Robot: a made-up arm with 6 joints. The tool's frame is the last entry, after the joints.
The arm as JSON. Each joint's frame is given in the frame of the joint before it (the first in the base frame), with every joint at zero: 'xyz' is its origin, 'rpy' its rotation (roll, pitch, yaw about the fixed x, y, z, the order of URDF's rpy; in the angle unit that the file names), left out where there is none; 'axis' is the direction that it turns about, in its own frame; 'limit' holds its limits. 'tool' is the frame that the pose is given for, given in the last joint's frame.
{
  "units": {
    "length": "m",
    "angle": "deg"
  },
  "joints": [
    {
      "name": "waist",
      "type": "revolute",
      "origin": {
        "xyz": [
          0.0,
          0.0,
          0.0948
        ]
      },
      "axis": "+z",
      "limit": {
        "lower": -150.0,
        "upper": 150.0
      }
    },
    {
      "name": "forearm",
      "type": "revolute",
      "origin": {
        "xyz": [
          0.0,
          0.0,
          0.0
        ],
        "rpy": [
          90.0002,
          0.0,
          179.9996
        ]
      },
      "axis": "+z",
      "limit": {
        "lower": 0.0,
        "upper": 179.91
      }
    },
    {
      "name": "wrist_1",
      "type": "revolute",
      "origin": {
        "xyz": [
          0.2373,
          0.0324,
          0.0
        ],
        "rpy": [
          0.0,
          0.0,
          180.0
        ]
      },
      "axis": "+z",
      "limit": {
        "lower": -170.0,
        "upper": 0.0
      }
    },
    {
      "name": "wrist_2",
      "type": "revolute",
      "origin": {
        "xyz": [
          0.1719,
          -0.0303,
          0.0
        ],
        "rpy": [
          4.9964,
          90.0,
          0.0
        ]
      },
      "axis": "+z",
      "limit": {
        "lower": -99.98,
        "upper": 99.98
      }
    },
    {
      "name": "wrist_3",
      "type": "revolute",
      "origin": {
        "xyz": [
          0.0,
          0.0,
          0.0
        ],
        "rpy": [
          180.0,
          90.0,
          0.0
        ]
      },
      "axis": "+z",
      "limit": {
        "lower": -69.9,
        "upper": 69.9
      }
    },
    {
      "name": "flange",
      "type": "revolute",
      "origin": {
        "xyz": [
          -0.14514,
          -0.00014,
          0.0
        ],
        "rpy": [
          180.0,
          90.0,
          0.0
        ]
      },
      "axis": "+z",
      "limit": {
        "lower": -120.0,
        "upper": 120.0
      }
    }
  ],
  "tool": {
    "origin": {
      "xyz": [
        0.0,
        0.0,
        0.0
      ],
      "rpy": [
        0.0,
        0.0,
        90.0
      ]
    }
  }
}
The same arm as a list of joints. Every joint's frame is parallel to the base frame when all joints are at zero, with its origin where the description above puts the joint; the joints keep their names.
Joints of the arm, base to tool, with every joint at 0 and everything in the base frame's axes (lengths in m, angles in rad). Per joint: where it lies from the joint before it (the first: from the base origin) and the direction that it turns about. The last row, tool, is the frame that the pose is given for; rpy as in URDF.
waist: axis 0 0 1 xyz 0 0 0.0948
forearm: axis 0 1 0 xyz 0 0 0
wrist_1: axis 0 1 0 xyz -0.2373 0 0.0324
wrist_2: axis 0.9962 0 0.0871 xyz 0.1719 0 0.0303
wrist_3: axis 0 1 0 xyz 0 0 0
flange: axis 0.9962 0 0.0871 xyz 0.1446 0 0.0125
tool: xyz 0 0 0 rpy 0 1.4836 0
Joint limits (rad, base to tool): -2.618..2.618 0..3.14 -2.9671..0 -1.745..1.745 -1.22..1.22 -2.0944..2.0944

